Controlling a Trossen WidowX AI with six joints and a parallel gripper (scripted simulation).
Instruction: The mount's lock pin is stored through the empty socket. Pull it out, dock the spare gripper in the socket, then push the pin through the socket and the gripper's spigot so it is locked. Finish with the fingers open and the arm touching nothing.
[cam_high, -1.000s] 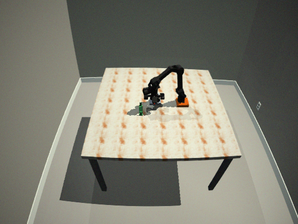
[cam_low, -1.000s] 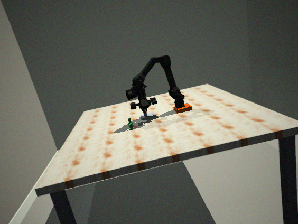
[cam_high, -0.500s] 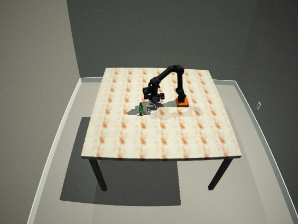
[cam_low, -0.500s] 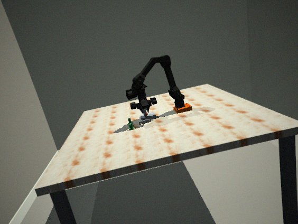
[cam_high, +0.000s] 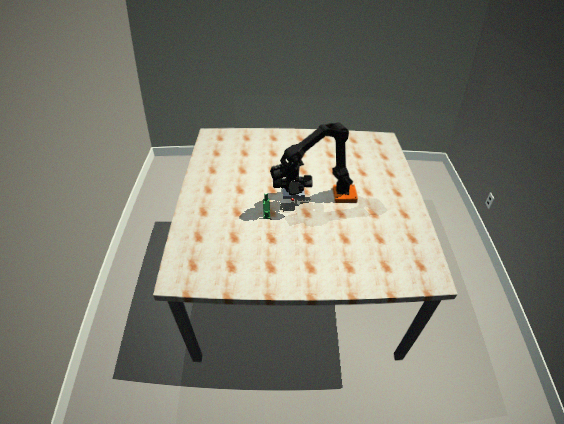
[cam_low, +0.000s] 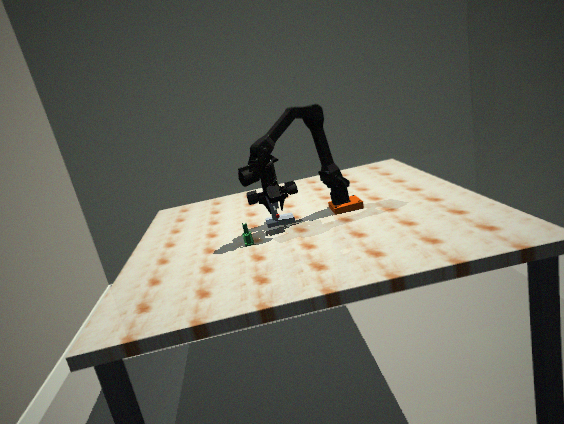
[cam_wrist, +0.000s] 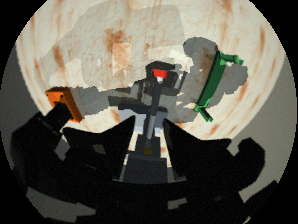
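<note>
My gripper tip is 6 cm to the left of the grey mount and 1 cm above it. The rest, counted from my gripper tip: green holder (12 cm ahead, 7 cm to the left, 4 cm below); spare gripper (7 cm above, 6 cm to the right, 1 cm ahead).
</note>
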